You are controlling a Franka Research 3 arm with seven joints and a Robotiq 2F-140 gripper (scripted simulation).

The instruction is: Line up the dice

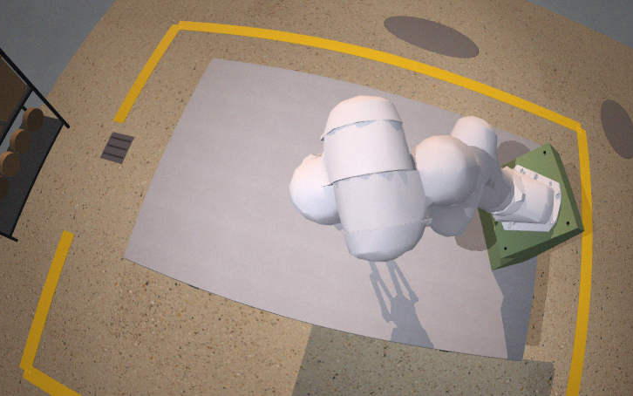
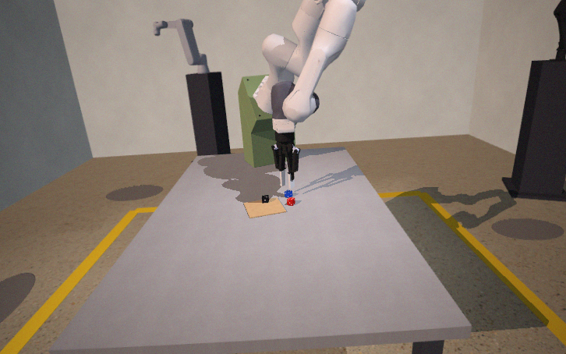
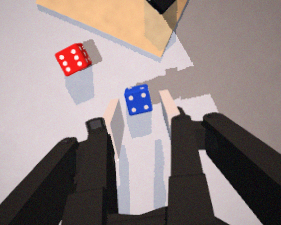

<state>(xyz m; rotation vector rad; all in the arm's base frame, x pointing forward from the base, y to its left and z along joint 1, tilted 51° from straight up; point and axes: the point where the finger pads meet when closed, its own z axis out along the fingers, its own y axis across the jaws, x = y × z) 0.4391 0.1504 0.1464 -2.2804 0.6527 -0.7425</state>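
Now: the blue die 7 cm below my hand. Also, from my hand: red die 7 cm below, 7 cm ahead, 4 cm to the left; tan mat 13 cm ahead, 8 cm below, 5 cm to the right; black die 8 cm ahead, 7 cm to the right, 6 cm below.
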